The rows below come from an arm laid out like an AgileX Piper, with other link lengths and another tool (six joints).
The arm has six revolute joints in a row. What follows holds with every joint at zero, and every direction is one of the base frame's.
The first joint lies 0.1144 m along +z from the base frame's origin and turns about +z.
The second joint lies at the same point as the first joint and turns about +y.
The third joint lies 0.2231 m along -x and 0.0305 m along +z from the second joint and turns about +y.
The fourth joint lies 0.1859 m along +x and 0.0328 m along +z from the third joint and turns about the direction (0.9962, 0, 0.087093).
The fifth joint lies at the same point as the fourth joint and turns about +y.
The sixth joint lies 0.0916 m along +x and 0.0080 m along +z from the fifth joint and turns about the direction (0.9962, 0, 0.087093).
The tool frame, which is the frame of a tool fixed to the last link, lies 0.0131 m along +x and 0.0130 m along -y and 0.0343 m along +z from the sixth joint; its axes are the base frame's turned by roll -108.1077, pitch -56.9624 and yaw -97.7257 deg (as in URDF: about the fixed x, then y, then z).
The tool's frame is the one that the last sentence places.
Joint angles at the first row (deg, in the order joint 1, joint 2, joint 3, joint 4, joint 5, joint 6):
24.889, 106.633, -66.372, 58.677, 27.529, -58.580
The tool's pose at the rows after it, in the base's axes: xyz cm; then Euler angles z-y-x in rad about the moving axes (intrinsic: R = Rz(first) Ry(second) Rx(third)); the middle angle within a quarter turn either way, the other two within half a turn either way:
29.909 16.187 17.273 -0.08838 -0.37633 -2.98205
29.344 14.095 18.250 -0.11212 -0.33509 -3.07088
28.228 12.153 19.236 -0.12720 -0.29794 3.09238
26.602 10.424 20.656 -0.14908 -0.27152 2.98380
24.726 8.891 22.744 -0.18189 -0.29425 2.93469
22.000 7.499 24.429 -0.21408 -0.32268 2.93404
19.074 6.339 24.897 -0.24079 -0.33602 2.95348
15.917 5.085 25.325 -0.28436 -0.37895 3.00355
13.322 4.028 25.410 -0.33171 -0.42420 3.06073
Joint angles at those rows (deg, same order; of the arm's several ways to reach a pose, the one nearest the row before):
23.040, 103.784, -66.371, 48.381, 30.970, -48.347
20.974, 99.626, -66.372, 34.783, 35.676, -34.693
20.101, 95.089, -66.371, 21.427, 42.124, -21.955
20.101, 89.763, -66.374, 11.519, 49.963, -12.311
20.099, 83.064, -65.646, 6.088, 55.550, -6.951
20.100, 74.442, -62.231, 4.057, 59.196, -4.207
20.101, 65.774, -56.681, 3.916, 61.016, -2.766
20.098, 55.334, -50.688, 3.919, 61.802, -1.036
20.101, 46.029, -45.790, 3.855, 62.212, 0.662

